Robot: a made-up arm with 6 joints.
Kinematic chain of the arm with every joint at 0, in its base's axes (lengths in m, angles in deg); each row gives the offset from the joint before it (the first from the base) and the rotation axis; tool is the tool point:
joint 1: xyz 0 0 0.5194 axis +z
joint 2: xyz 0 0 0 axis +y
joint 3: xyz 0 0 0.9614 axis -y
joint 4: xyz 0 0 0 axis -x
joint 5: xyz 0.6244 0 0 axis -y
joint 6: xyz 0 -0.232 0 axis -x
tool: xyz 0 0 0
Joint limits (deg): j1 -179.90..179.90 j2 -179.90..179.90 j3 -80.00..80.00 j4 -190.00..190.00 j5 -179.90..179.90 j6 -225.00..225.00
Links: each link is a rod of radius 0.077 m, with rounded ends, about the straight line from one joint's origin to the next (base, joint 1, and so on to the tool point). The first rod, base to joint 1, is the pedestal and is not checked.
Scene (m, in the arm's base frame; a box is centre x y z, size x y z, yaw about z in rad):
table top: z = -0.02
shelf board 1: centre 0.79 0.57 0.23 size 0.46 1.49 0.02 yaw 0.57
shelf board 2: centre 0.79 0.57 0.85 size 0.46 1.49 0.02 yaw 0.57
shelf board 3: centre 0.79 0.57 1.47 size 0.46 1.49 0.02 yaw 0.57
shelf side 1: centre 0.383 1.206 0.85 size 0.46 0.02 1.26 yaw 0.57
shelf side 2: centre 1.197 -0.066 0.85 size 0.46 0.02 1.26 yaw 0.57
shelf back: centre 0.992 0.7 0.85 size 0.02 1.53 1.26 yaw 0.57
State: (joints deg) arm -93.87 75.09 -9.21 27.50 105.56 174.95
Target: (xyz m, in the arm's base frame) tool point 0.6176 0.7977 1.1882
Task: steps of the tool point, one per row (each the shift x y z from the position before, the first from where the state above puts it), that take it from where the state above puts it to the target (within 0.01 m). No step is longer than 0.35 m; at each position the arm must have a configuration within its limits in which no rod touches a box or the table.
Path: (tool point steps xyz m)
1: 0.2502 -0.0518 0.1758
2: 0.2491 0.0321 0.1724
3: 0.2182 0.1075 0.1651
4: 0.1642 0.1642 0.1535
5: 0.0962 0.1957 0.1381
6: 0.0247 0.1996 0.1199
7: -0.0395 0.1776 0.0992
8: 0.1007 0.1743 0.0118
9: 0.0523 0.2088 0.0073
10: -0.0074 0.2287 0.0021
11: -0.0729 0.2302 -0.0037
12: -0.1387 0.2121 -0.0094

